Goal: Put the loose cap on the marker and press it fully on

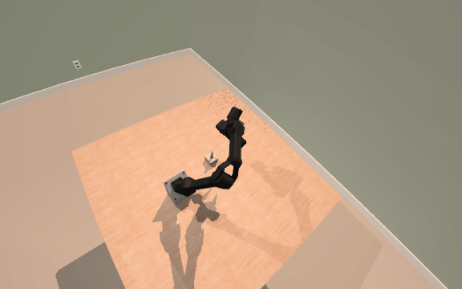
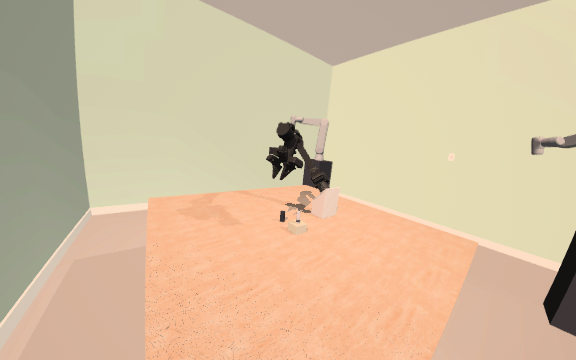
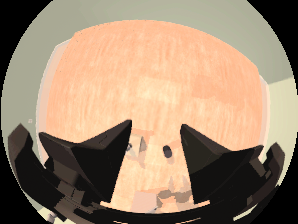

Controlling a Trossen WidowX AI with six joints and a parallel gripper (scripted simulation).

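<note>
My gripper tip is now 90 mm past the dark marker cap, 50 mm to the left of it and 210 mm above it. The rest, counted from my gripper tip: holder block (90 mm behind, 60 mm to the left, 220 mm below).
</note>
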